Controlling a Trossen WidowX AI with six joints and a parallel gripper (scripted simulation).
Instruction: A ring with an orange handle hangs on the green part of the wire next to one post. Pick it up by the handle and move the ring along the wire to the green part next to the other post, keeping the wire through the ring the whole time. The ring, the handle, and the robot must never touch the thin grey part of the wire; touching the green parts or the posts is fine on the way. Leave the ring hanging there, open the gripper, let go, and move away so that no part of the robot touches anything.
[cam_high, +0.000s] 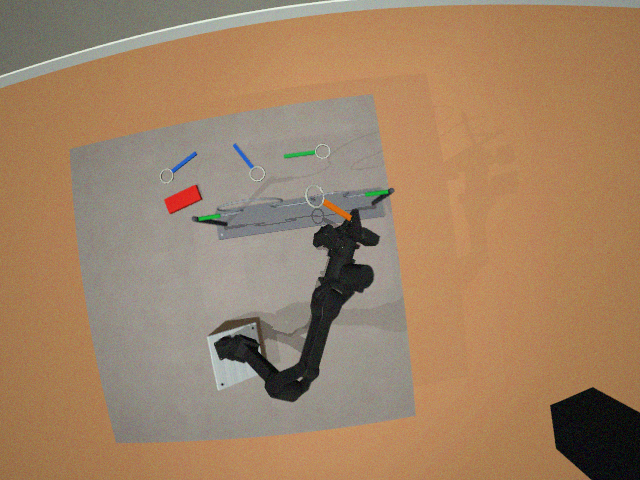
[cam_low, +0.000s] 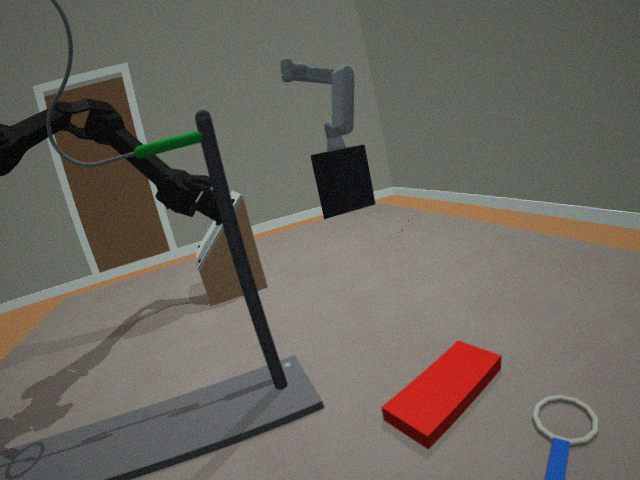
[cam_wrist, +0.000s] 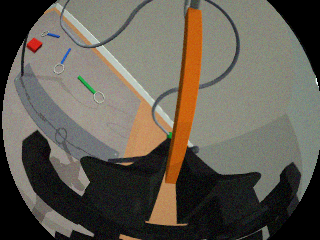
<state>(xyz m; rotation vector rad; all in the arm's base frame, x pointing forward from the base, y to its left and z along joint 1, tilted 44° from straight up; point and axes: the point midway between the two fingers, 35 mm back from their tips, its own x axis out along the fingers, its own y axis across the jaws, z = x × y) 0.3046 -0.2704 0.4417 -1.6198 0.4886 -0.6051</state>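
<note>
Now: the ring with orange handle 7 cm to the left of my gripper tip, 6 cm above it and 3 cm ahead of it. Round my gripper tip: green-handled ring (34 cm below, 27 cm ahead, 6 cm to the left); then red block (58 cm to the left, 34 cm below, 24 cm ahead).
</note>
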